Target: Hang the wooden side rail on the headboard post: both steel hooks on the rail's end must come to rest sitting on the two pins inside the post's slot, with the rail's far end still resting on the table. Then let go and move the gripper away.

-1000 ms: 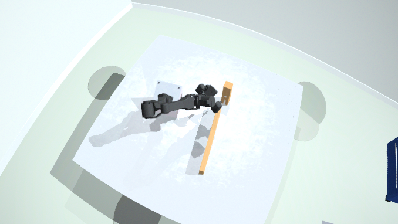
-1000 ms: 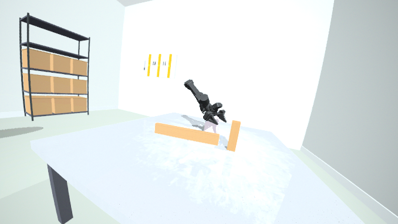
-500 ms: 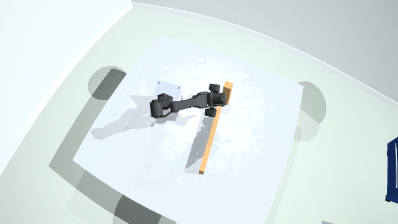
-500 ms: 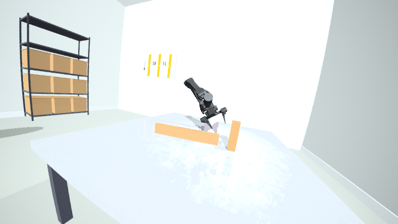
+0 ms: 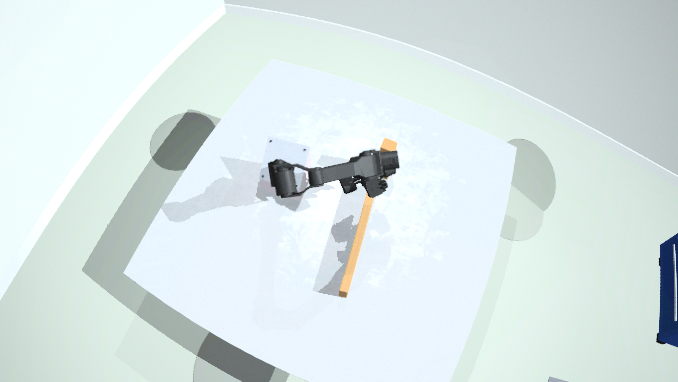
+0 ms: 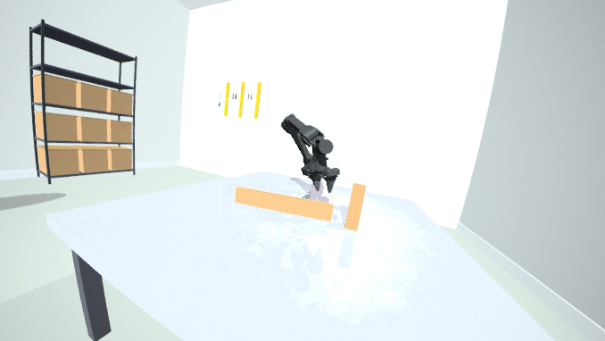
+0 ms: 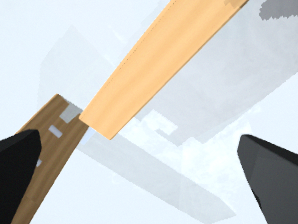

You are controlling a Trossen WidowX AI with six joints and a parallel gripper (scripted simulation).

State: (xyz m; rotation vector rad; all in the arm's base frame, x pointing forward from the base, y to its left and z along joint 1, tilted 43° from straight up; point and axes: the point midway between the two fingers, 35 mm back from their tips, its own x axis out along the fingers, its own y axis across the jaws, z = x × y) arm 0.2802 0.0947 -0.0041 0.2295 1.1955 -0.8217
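Right now the wooden headboard post is 140 mm to the left of my gripper tip, 30 mm below it and 20 mm ahead of it.
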